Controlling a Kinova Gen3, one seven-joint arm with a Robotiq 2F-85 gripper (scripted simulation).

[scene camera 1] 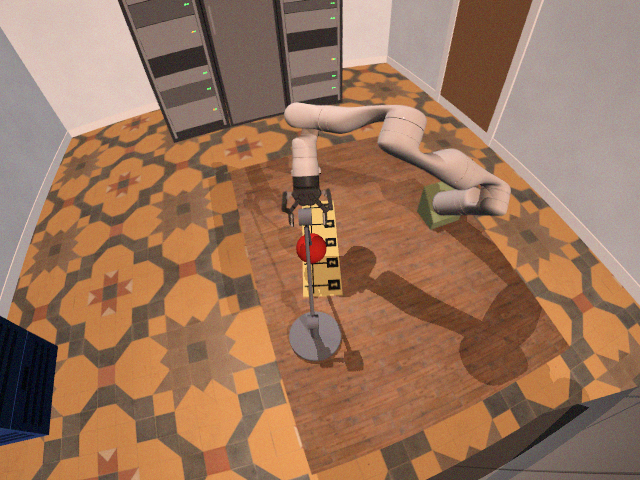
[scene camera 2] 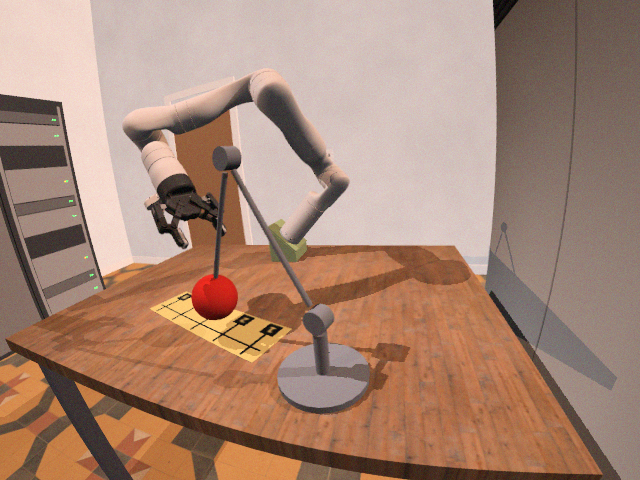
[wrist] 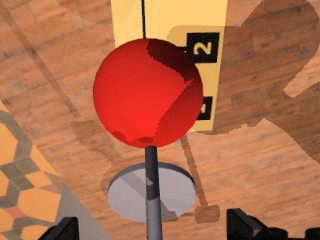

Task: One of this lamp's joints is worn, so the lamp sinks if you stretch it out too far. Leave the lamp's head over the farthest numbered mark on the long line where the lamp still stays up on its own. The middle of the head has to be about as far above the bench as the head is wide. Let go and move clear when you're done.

The pictures show: my gripper, a round grey base, a red ball head and a yellow numbered strip.
My gripper is seen too in scene camera 1.
